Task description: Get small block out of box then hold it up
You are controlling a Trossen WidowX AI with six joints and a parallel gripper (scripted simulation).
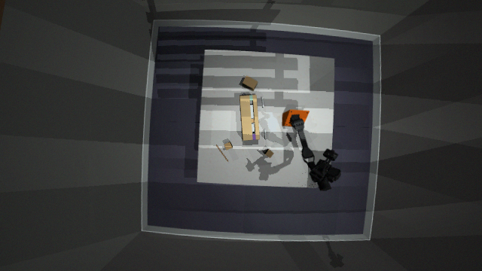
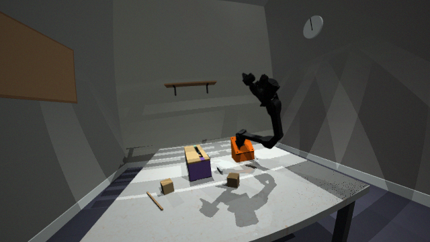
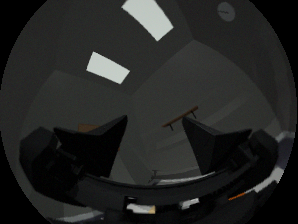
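My gripper tip is now 56 cm above the box, 28 cm short of it and 27 cm to the left of it. Also, from my gripper tip: thin wooden stick (62 cm below, 60 cm ahead, 3 cm to the left); tan block (54 cm below, 29 cm ahead, 25 cm to the right).
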